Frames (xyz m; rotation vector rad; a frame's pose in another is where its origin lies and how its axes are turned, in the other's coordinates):
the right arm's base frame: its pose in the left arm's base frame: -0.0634 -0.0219 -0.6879 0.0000 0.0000 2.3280
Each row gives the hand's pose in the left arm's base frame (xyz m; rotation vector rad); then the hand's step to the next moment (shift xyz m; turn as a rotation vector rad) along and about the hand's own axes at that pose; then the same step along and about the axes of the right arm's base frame.
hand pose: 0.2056 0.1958 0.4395 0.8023 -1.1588 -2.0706
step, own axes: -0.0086 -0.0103 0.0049 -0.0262 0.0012 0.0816
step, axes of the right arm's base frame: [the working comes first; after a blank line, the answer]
step, axes of the left arm's base frame: -0.0007 0.0133 -0.0052 -0.0449 0.0601 0.0414

0.0101 -0.0086 -0.0052 0.0746 -0.0086 0.0414
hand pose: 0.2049 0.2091 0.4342 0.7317 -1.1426 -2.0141
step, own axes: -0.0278 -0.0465 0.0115 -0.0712 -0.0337 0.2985
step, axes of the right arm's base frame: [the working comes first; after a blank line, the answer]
step, axes of the left arm's base frame: -0.0056 0.0447 -0.0322 -0.1903 0.2145 0.1144

0.0364 -0.0266 -0.0322 0.2866 -0.0090 0.1144
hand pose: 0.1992 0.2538 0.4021 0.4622 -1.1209 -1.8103
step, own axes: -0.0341 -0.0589 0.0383 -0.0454 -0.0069 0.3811
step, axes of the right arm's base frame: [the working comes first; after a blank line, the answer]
step, axes of the left arm's base frame: -0.0398 0.0573 -0.0351 -0.2473 0.2294 0.1832

0.0690 -0.0105 -0.0351 0.3366 0.0221 0.1832
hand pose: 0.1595 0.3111 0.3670 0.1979 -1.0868 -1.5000
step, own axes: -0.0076 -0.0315 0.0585 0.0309 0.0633 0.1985
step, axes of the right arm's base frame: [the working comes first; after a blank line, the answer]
step, axes of the left arm's base frame: -0.0588 0.0312 0.0063 -0.0975 0.0831 0.1672

0.0631 0.0213 0.0063 0.1274 0.0137 0.1672
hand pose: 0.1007 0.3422 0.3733 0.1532 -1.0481 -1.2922
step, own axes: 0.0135 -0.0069 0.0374 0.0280 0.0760 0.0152
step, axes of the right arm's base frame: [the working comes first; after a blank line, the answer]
step, axes of the left arm's base frame: -0.0324 0.0030 0.0239 0.0405 0.0087 0.0713

0.0244 0.0215 0.0239 -0.0215 -0.0354 0.0713
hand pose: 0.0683 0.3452 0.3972 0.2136 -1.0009 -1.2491
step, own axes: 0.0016 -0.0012 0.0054 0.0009 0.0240 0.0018
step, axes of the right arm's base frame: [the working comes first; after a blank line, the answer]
step, axes of the left arm's base frame: -0.0048 0.0002 0.0032 0.0152 0.0085 0.0167

0.0034 0.0033 0.0032 -0.0043 -0.0168 0.0167
